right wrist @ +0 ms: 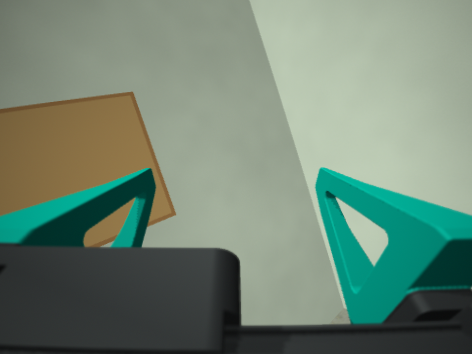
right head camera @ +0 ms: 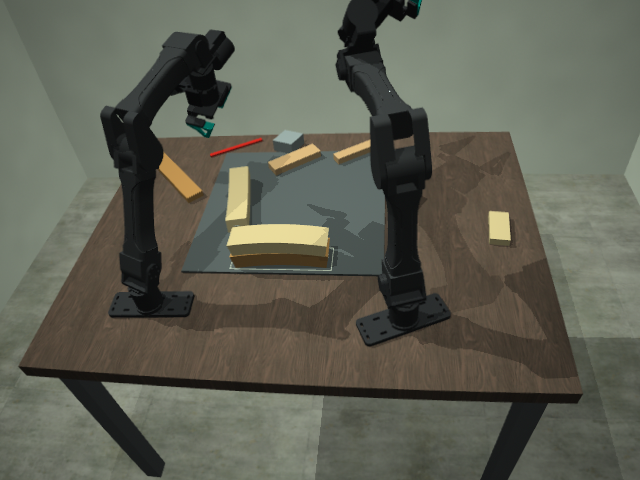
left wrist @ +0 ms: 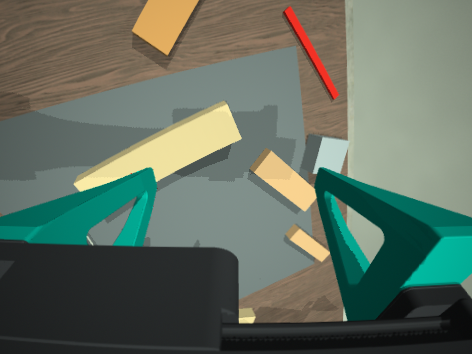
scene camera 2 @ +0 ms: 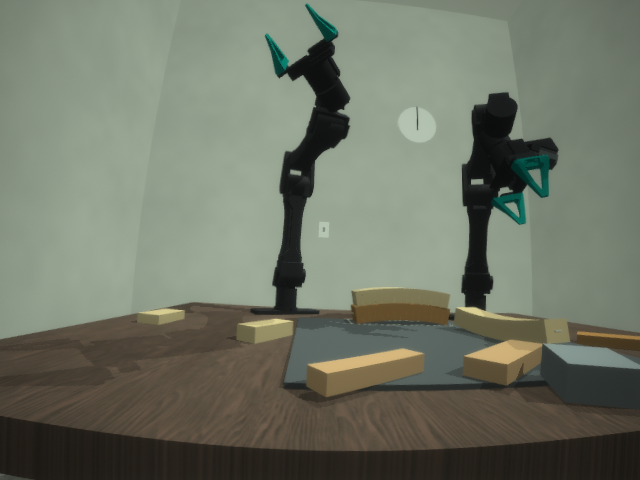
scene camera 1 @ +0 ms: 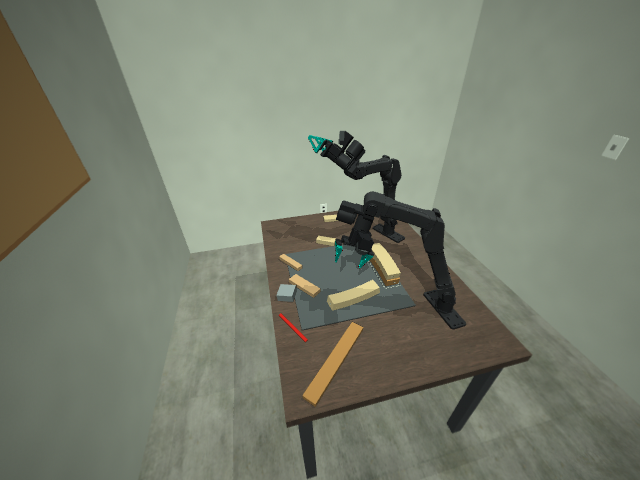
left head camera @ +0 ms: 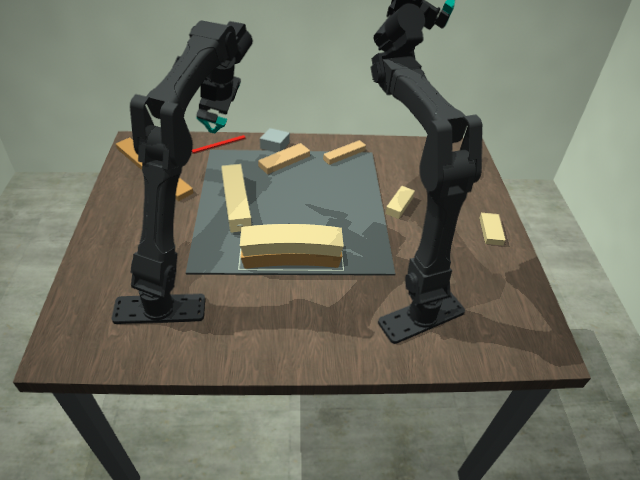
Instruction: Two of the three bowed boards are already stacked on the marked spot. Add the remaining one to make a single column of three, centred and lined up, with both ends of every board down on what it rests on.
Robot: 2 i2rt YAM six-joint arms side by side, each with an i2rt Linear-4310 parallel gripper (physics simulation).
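Places are measured from the left arm's base along level axes (x ahead, y left, z up), in metres.
Where they show: left gripper, between the fingertips: (right head camera: 213, 122) (left wrist: 235, 176) (scene camera 2: 533, 211) (scene camera 1: 347, 264) (left head camera: 217, 117); right gripper, between the fingertips: (right wrist: 235, 177) (scene camera 2: 285, 19) (scene camera 1: 312, 137); left arm's base, origin of its link: (right head camera: 151, 305) (scene camera 1: 443, 309) (left head camera: 159, 310); right arm's base, origin of its link: (right head camera: 403, 320) (scene camera 2: 285, 313) (scene camera 1: 388, 233) (left head camera: 421, 317).
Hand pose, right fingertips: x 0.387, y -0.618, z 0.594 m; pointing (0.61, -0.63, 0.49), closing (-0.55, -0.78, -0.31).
Note:
Each offset is from my right fingertips to the top centre of the thing. "pt": to the spot under its first point. Level surfaces: height alone.
The loose pale bowed board @(dx -0.040, dy +0.454, dz -0.539 m) (left head camera: 236, 193) (right head camera: 238, 193) (scene camera 1: 354, 296) (left wrist: 170, 145) lies on the mat; in scene camera 2 this board (scene camera 2: 509, 325) seems to sag in its middle, ends higher. A pale board @(dx -0.250, dy +0.318, dz -0.501 m) (left head camera: 291, 235) (right head camera: 279, 236) (scene camera 2: 400, 296) lies on an orange board @(dx -0.250, dy +0.319, dz -0.538 m) (left head camera: 291, 259) (right head camera: 279, 259) (scene camera 2: 400, 313), both arched upward, within the white outline @(pt dx -0.285, dy +0.323, dz -0.588 m) (left head camera: 289, 269). My left gripper (scene camera 1: 349, 264) (scene camera 2: 534, 209) (left wrist: 235, 176) is open and empty above the mat near the loose board. My right gripper (scene camera 2: 286, 20) (right wrist: 235, 177) is open and empty, raised high and facing the wall.
On the grey mat @(dz -0.588 m) (left head camera: 356, 186) or beside it are two light orange blocks @(dx +0.148, dy +0.316, dz -0.567 m) (left head camera: 284, 157) @(dx +0.175, dy +0.131, dz -0.567 m) (left head camera: 344, 151), a grey block @(dx +0.236, dy +0.341, dz -0.551 m) (left head camera: 274, 138) and a red stick @(dx +0.248, dy +0.516, dz -0.588 m) (left head camera: 218, 144). Two pale blocks @(dx -0.058, dy +0.005, dz -0.568 m) (left head camera: 400, 201) @(dx -0.170, dy -0.227, dz -0.575 m) (left head camera: 492, 228) lie at the right, a long orange plank @(dx +0.128, dy +0.703, dz -0.576 m) (scene camera 1: 333, 364) at the left arm's side.

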